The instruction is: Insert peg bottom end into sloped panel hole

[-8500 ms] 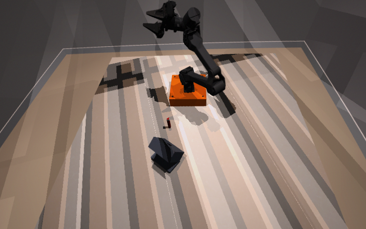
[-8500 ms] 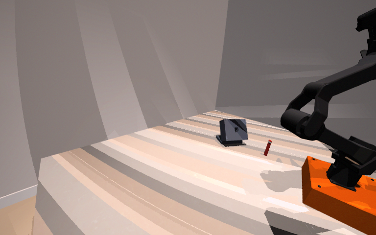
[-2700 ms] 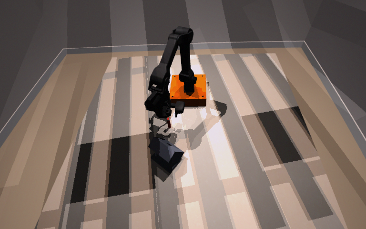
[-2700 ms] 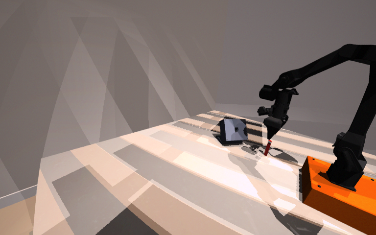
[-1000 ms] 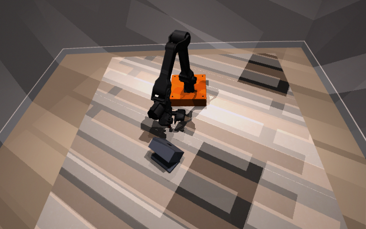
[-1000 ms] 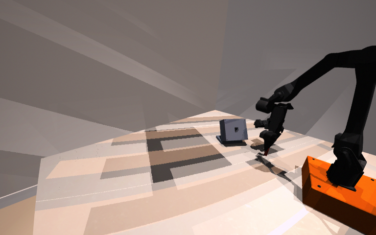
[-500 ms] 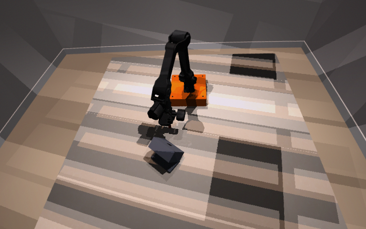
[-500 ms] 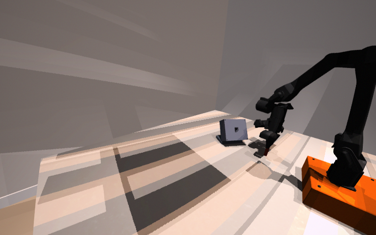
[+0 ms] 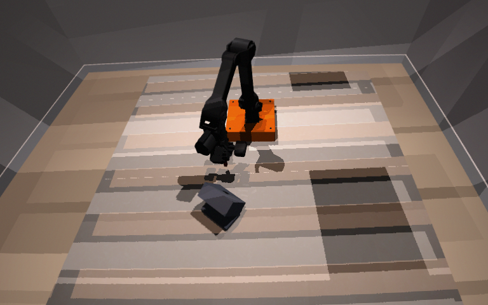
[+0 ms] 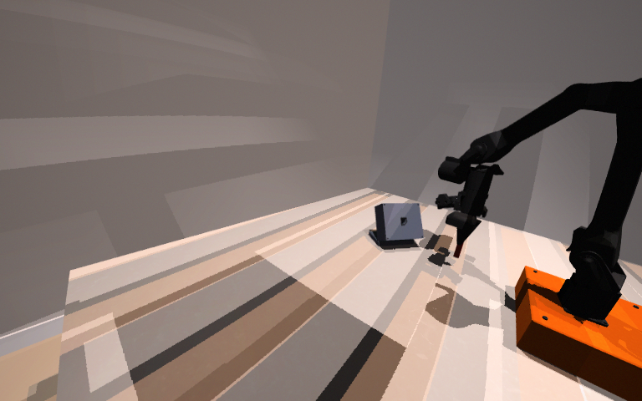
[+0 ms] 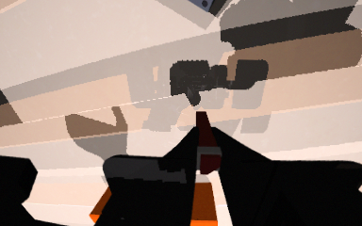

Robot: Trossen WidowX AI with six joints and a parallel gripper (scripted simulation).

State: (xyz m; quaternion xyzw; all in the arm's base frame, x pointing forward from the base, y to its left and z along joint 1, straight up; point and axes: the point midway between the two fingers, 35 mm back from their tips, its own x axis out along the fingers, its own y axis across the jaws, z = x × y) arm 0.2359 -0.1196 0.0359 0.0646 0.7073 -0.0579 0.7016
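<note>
The sloped panel lies 18 cm ahead of my gripper tip and 1 cm above it. From my gripper tip the other things lie so: panel foot: 20 cm ahead, 2 cm to the right, 6 cm below; then red peg: 2 cm above.
</note>
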